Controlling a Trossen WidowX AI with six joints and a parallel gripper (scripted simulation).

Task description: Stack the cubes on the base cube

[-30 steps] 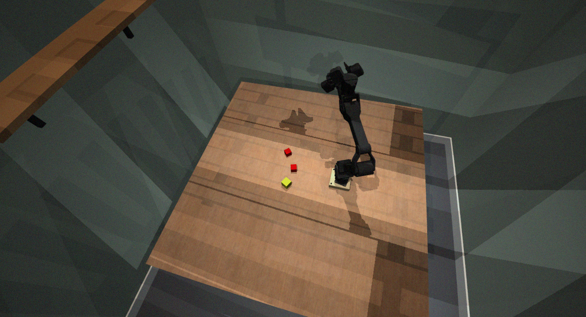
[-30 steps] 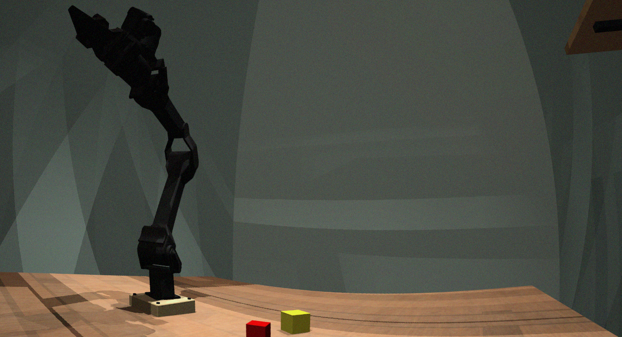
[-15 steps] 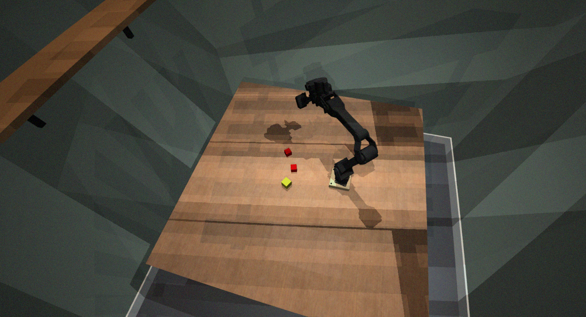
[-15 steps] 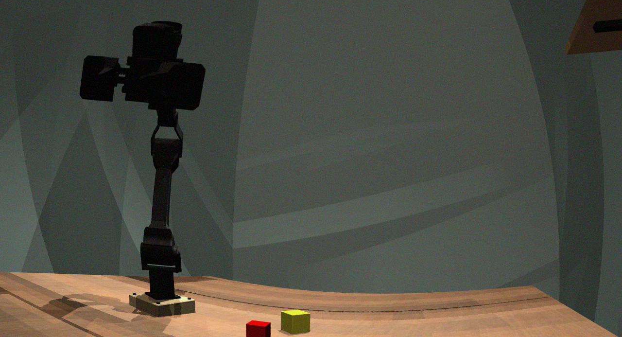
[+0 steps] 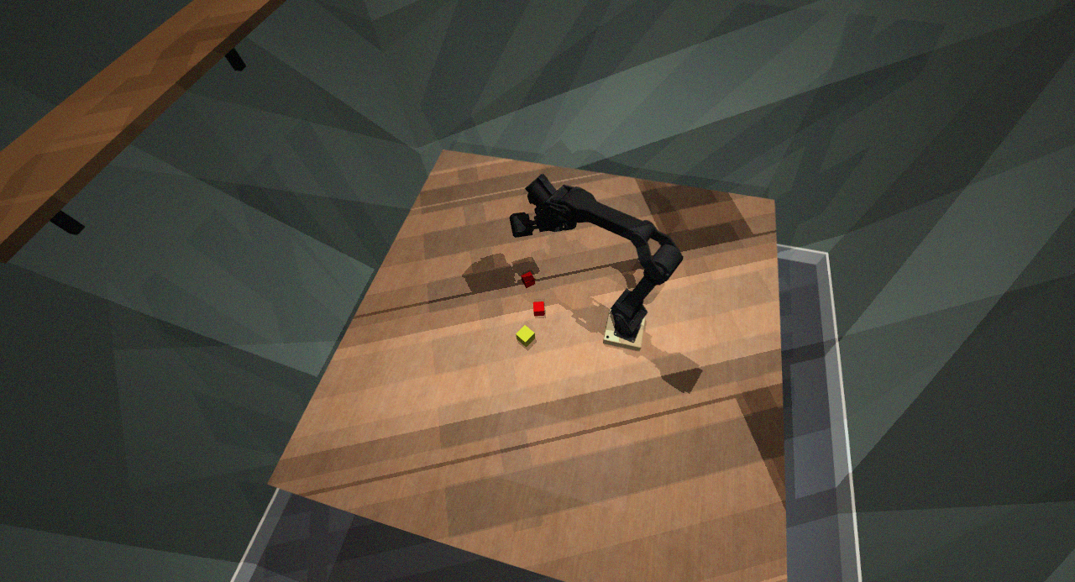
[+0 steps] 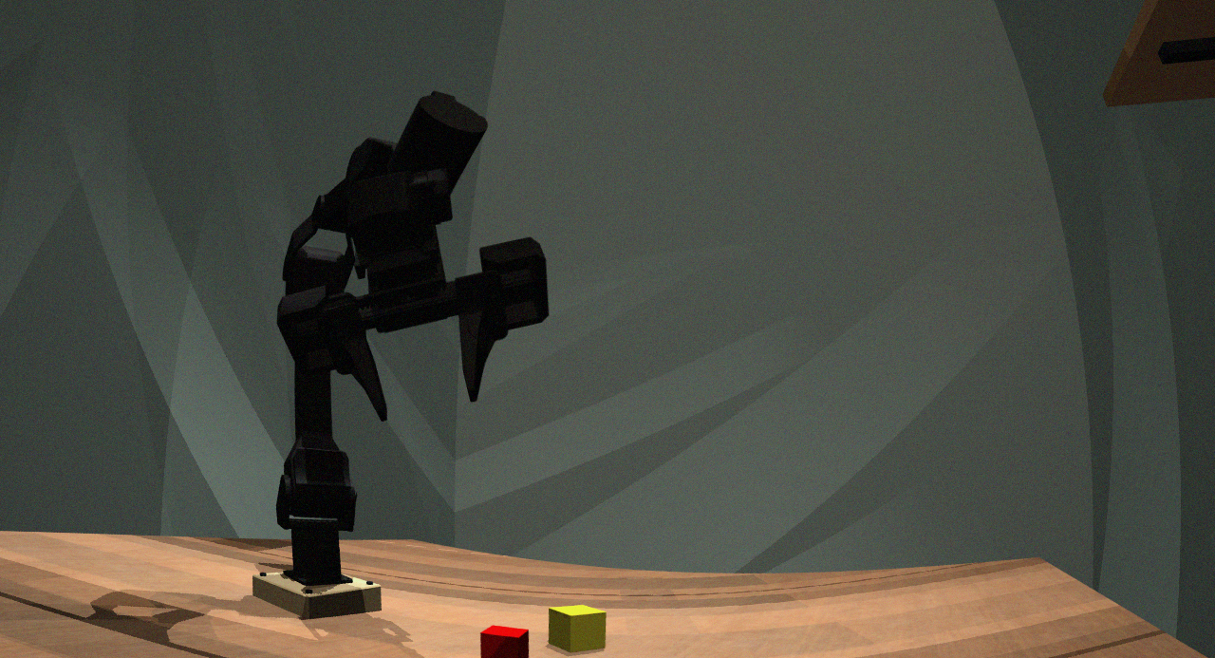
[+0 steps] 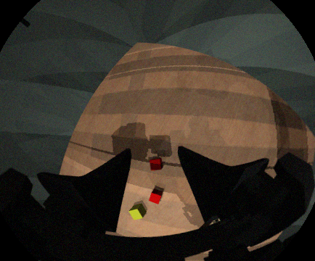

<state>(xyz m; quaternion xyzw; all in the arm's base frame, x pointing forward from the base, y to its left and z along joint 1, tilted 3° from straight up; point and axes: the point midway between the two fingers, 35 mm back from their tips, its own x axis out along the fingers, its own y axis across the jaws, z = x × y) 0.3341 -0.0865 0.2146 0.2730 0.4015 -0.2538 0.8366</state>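
My gripper tip is 9 cm past the yellow cube, 24 cm to the right of it and 19 cm above it.
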